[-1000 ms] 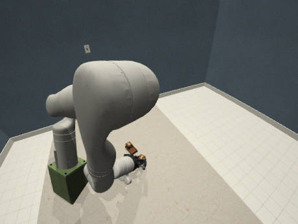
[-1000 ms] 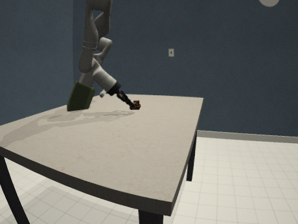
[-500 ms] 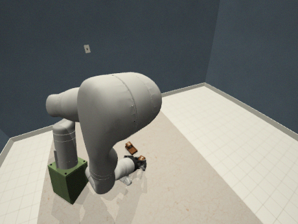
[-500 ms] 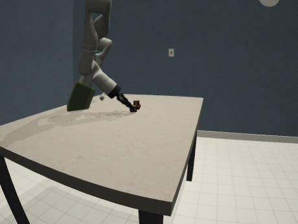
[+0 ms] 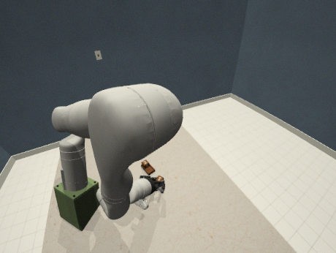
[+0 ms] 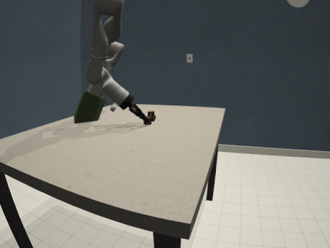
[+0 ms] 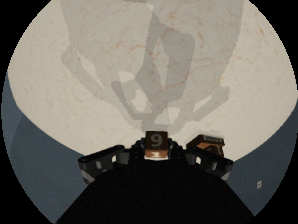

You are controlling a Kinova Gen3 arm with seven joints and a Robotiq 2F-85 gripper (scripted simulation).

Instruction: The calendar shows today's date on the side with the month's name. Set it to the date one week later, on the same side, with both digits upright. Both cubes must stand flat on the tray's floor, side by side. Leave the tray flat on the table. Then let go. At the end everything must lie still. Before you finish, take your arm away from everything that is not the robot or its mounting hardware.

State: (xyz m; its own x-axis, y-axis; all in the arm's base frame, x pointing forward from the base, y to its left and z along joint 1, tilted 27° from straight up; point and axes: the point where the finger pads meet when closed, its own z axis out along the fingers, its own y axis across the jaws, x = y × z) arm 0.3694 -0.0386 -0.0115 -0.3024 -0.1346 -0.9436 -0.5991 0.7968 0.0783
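Now: the brown digit cube 1 cm ahead of my hand, 1 cm to the left of it and 1 cm below it. Round my hand: brown calendar tray (3 cm behind, 11 cm to the left, 2 cm below).
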